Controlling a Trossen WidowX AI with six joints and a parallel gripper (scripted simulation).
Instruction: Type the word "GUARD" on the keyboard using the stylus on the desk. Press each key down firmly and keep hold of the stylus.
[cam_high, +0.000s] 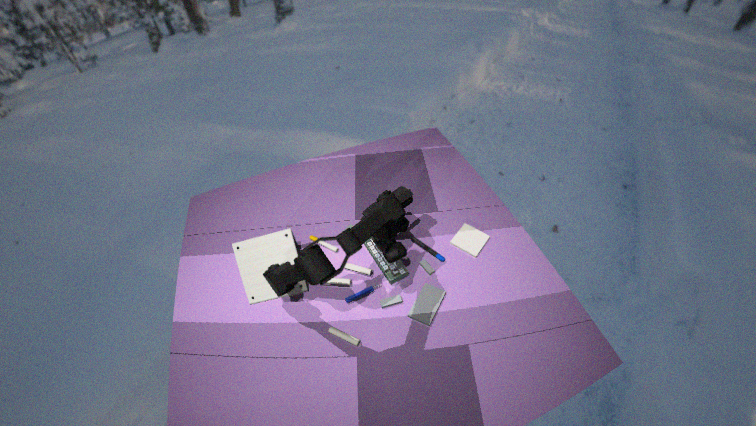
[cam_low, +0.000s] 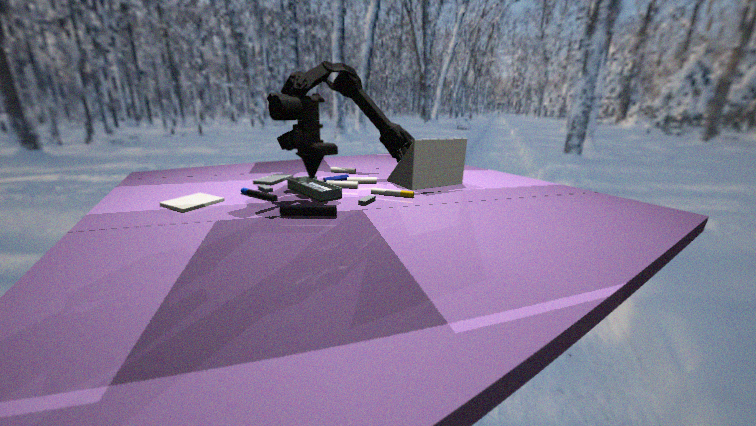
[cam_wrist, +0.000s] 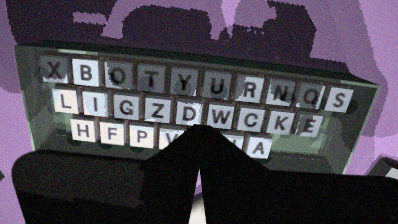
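Right now my gripper tip is 160 mm to the left of the grey block, 30 mm above it and 10 mm past it. From my gripper tip the other things lie so: grey plate 190 mm to the right, 90 mm ahead, 40 mm below; then blue-tipped pen 160 mm ahead, 30 mm below, 20 mm to the right; then black stylus 190 mm to the left, 50 mm ahead, 30 mm below.
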